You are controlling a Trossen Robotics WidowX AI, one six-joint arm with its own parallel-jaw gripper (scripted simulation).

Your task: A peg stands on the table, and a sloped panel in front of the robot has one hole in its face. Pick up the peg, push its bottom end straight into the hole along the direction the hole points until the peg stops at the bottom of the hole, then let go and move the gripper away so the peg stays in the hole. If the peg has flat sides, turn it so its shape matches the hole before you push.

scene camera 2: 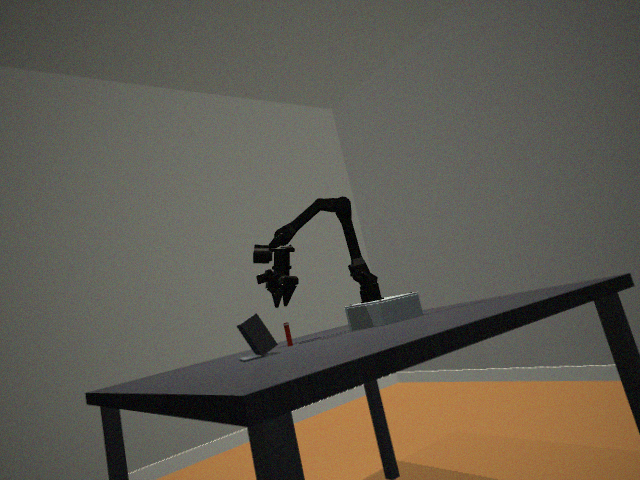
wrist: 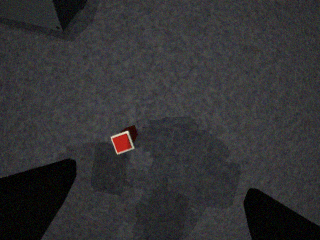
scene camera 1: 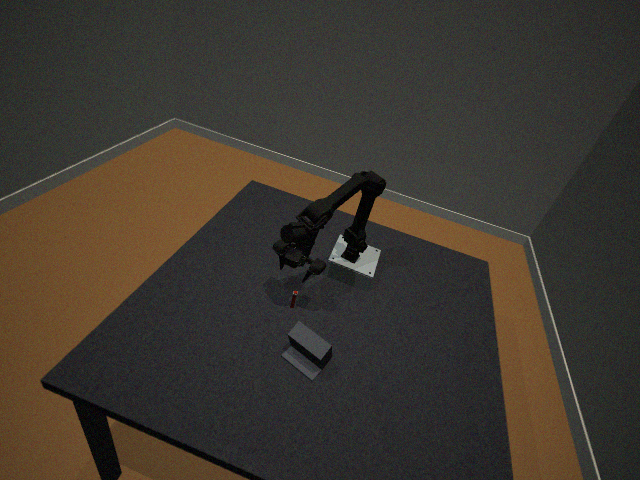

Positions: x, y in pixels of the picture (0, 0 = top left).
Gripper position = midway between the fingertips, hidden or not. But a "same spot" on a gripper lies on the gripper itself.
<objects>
My gripper shows in scene camera 2 (281, 307), in the wrist view and in scene camera 1. The same spot on my gripper: (wrist: 39, 193) is (scene camera 1: 304, 277).
</objects>
